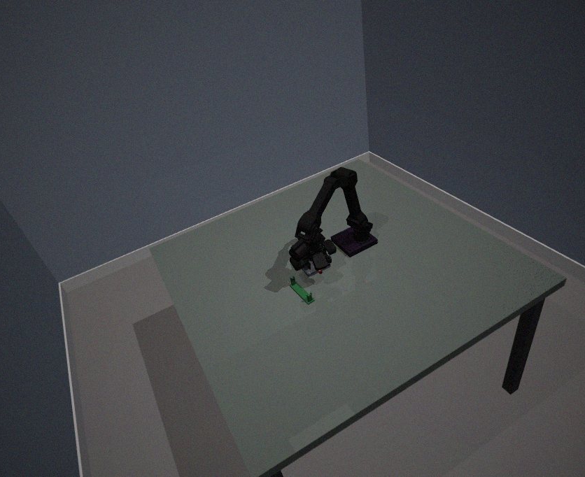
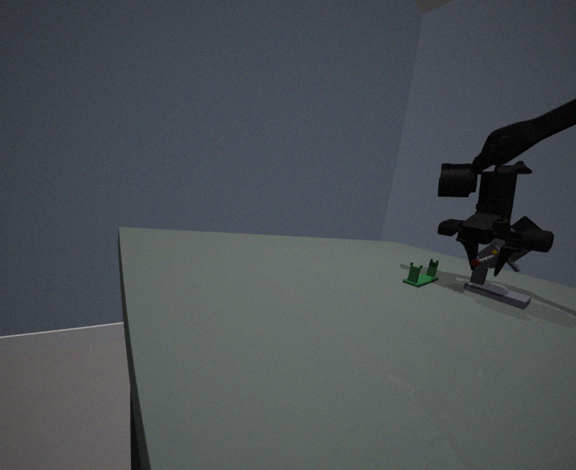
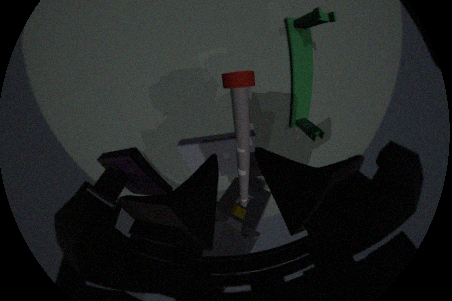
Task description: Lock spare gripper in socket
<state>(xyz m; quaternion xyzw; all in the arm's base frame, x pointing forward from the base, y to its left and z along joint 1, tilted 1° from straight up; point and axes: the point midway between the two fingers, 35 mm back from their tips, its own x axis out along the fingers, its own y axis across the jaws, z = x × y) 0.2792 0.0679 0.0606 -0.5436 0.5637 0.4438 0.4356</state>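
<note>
Now: the grey mount 1 cm behind my gripper tip and 4 cm to the right of it. From my gripper tip the other things lie so: green cradle 10 cm ahead, 6 cm to the left, 2 cm below; then spare gripper 3 cm behind, 5 cm to the right, 7 cm above.
</note>
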